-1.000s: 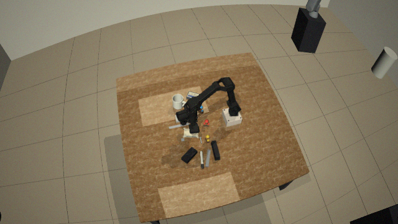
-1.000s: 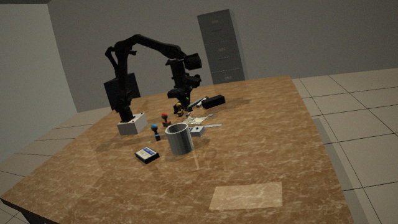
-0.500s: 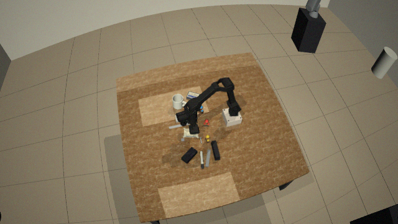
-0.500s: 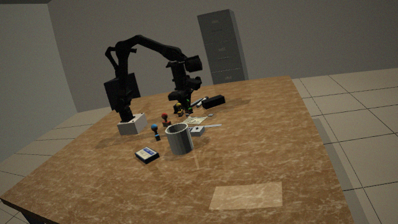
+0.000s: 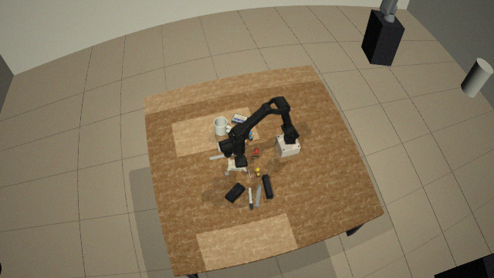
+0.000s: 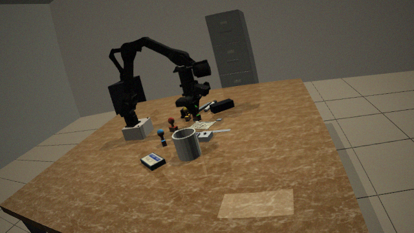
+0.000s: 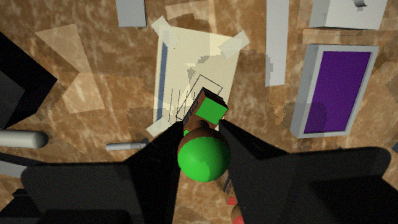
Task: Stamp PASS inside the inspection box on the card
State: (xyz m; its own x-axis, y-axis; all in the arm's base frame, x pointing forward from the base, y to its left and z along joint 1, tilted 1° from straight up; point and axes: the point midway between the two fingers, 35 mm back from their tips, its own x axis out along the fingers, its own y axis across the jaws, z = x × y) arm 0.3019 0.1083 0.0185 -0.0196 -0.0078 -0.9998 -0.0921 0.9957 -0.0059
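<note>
Right now the card is 10 mm ahead of my gripper tip, 10 mm to the left of it and 60 mm below it. From my gripper tip the other things lie so: yellow stamp (100 mm behind, 70 mm to the left, 30 mm below); purple ink pad (20 mm ahead, 130 mm to the right, 50 mm below); red stamp (100 mm behind, 50 mm to the right, 30 mm below).
</note>
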